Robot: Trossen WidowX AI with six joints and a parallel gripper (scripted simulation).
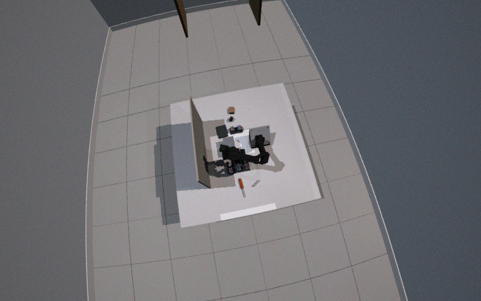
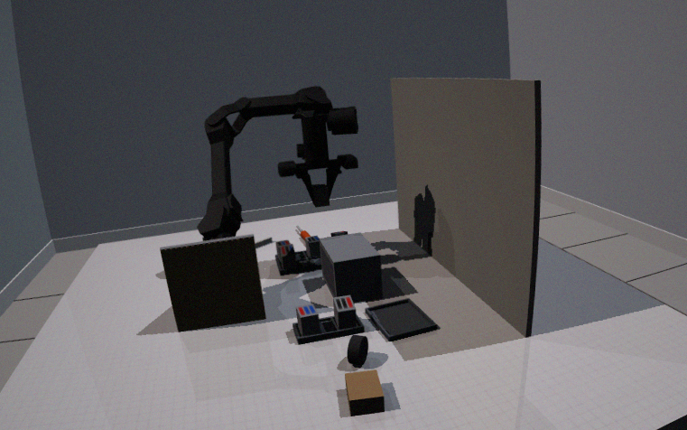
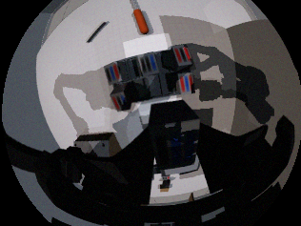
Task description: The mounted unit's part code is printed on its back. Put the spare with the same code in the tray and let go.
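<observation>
Right now my gripper tip is 70 mm short of the black tray, 340 mm to the left of it and 170 mm above it. Also, from my gripper tip: dark grey box (20 mm ahead, 140 mm to the right, 120 mm below); rack (70 mm behind, 320 mm to the right, 170 mm below); tall tan panel (270 mm ahead, 150 mm to the right, 50 mm above).
</observation>
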